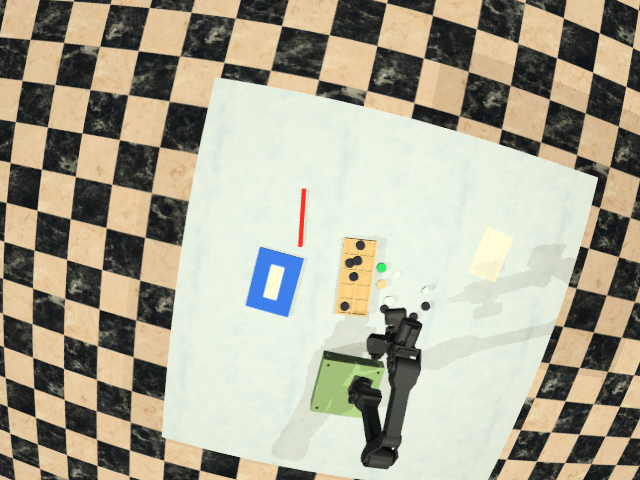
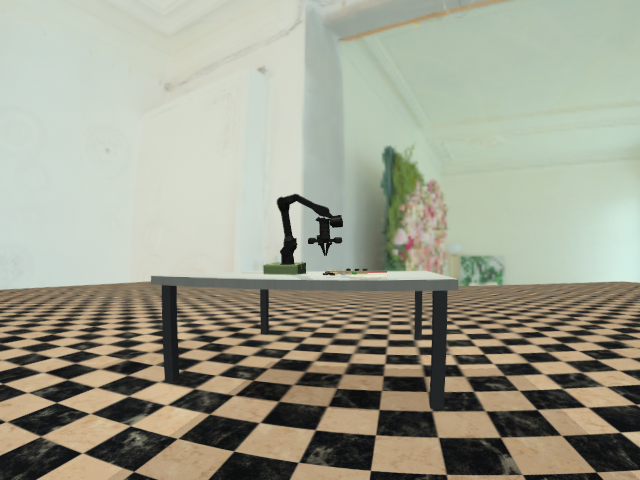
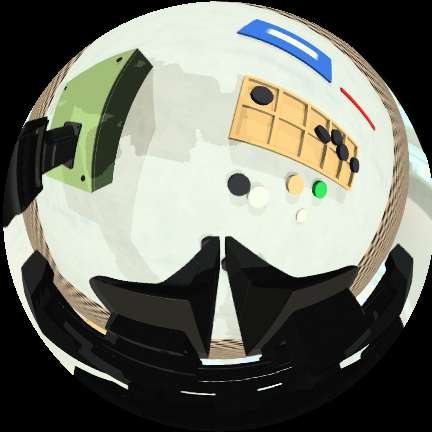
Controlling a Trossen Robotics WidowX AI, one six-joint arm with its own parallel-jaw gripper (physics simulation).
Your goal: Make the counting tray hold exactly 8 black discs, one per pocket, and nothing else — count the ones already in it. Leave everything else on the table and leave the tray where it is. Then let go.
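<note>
The tan counting tray [image 1: 361, 292] [image 3: 257, 125] lies mid-table. It holds several black discs: one [image 1: 345, 306] [image 3: 261, 95] in an end pocket and the others bunched at the far end, two of them [image 1: 353, 261] [image 3: 329, 135] touching. Three black discs lie loose on the table: one [image 1: 384, 309] [image 3: 238, 184] beside a white disc, one [image 1: 426, 305] to the right, and one [image 1: 413, 315] half hidden by the arm. My gripper [image 1: 398, 316] [image 2: 325, 252] [image 3: 221, 241] hangs well above the table over the loose discs. Its fingers are shut with nothing between them.
A green disc [image 1: 381, 267] [image 3: 319, 189], a tan disc [image 1: 381, 284] [image 3: 295, 184] and white discs [image 1: 389, 300] [image 3: 257, 196] lie right of the tray. A blue mat [image 1: 261, 286] [image 3: 318, 60], a red stick [image 1: 302, 217] [image 3: 358, 109], a cream card [image 1: 490, 253] and the green arm base [image 1: 334, 386] [image 3: 92, 116] are on the table.
</note>
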